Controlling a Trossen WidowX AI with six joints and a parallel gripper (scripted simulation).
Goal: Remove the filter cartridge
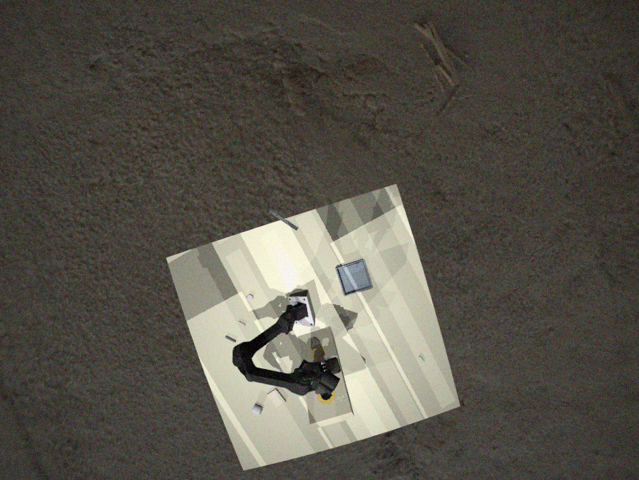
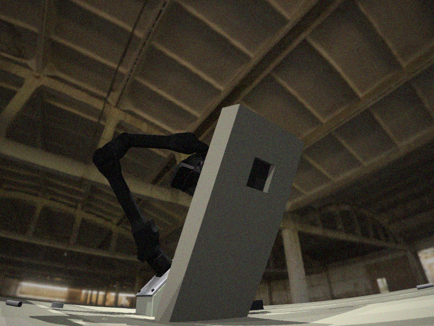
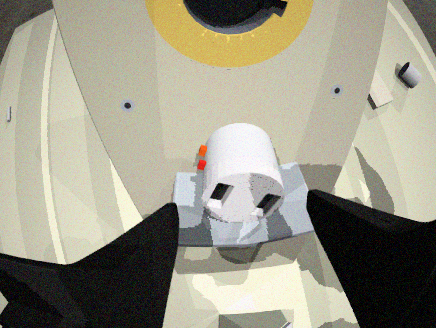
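Now: the round filter cartridge 2 cm ahead of my gripper tip and 3 cm below it. Also, from my gripper tip: short bar: 12 cm behind, 47 cm to the right, 23 cm below; flat white block: 24 cm ahead, 28 cm to the right, 23 cm below; blue-grey tray: 35 cm behind, 23 cm to the left, 23 cm below.
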